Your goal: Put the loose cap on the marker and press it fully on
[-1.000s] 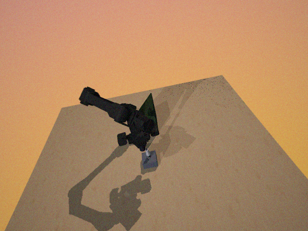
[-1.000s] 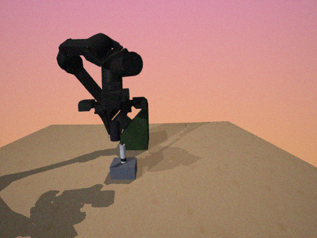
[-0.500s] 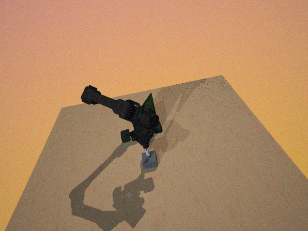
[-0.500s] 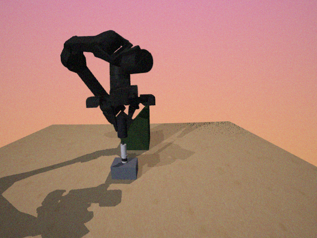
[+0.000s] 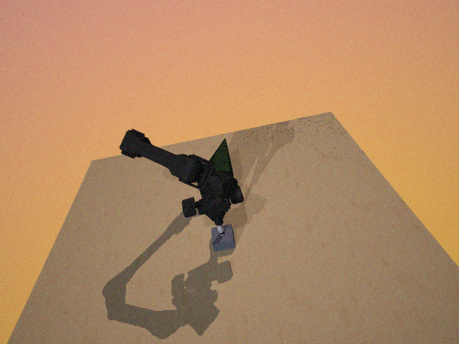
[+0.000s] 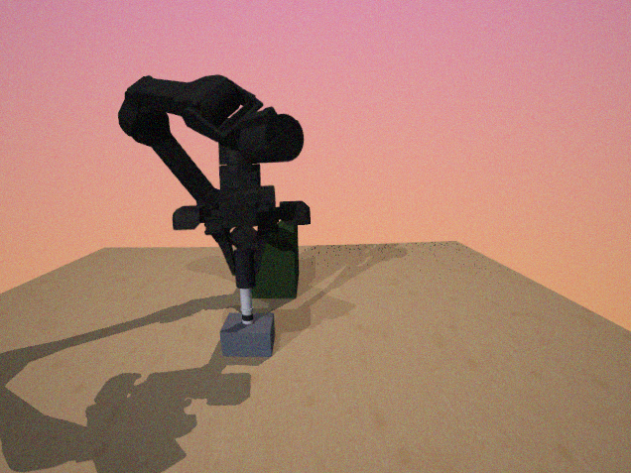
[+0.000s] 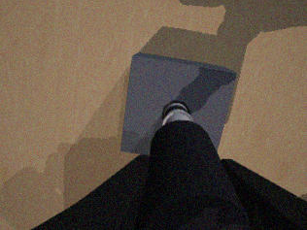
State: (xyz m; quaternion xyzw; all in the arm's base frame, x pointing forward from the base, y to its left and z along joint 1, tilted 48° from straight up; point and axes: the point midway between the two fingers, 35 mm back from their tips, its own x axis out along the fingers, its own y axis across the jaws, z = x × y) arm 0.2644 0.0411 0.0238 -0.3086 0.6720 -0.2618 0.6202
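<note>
My gripper tip is 10 cm above the holder block. From my gripper tip the other things lie so: marker cap: 1 cm above.
</note>
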